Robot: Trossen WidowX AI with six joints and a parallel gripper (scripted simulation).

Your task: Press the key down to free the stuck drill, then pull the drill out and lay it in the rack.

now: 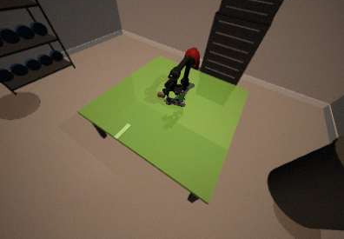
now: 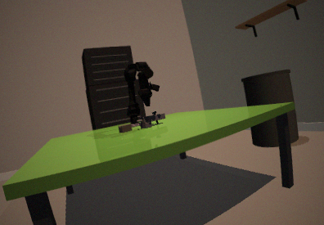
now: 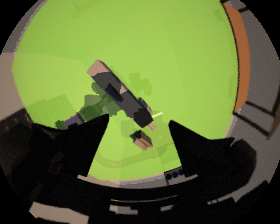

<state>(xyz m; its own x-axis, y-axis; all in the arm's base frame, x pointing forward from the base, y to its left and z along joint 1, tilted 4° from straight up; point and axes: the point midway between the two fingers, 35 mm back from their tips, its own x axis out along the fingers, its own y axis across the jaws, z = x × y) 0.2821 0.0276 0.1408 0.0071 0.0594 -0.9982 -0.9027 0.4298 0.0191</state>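
The tan drill lies 30 mm to the right of my gripper tip and 80 mm below it. From my gripper tip the other things lie so: grey block 30 mm behind, 20 mm to the left, 90 mm below.
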